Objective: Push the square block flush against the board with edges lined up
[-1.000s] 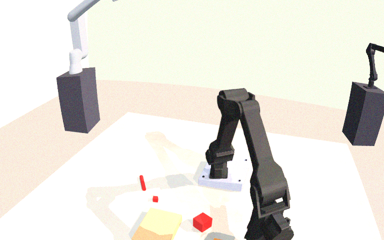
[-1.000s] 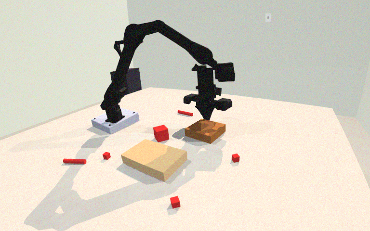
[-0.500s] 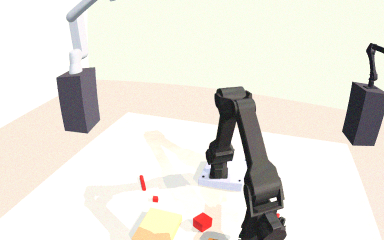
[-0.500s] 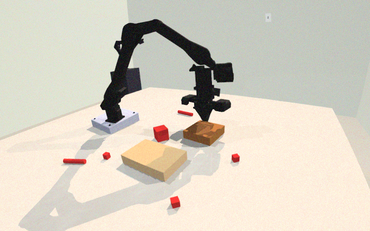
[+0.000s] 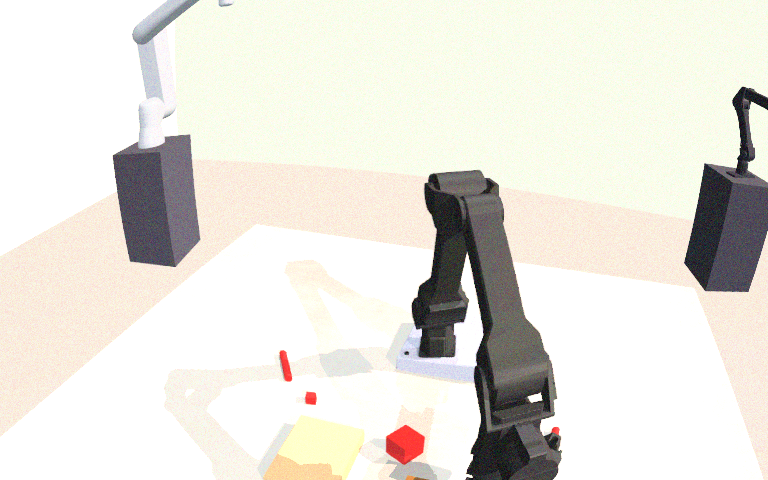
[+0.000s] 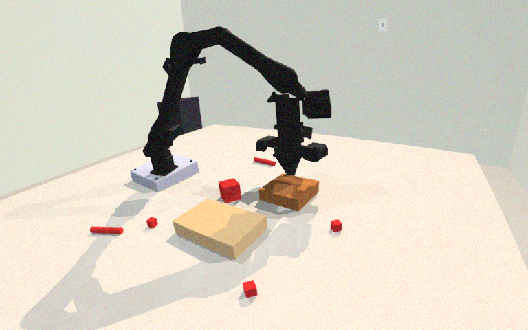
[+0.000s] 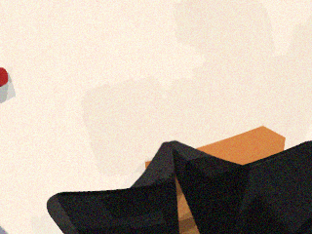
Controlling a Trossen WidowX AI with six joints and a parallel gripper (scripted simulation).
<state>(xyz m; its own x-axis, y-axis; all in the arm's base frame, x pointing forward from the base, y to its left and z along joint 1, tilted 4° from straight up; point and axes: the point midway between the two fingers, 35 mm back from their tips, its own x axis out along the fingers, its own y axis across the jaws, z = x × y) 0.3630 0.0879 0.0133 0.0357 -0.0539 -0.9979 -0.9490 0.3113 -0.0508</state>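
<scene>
The square block lies 7 cm to the right of my gripper tip and 2 cm ahead of it. From my gripper tip the other things lie so: board: 25 cm to the right, 7 cm behind; then red cube: 12 cm to the right, 12 cm behind, 1 cm above.
</scene>
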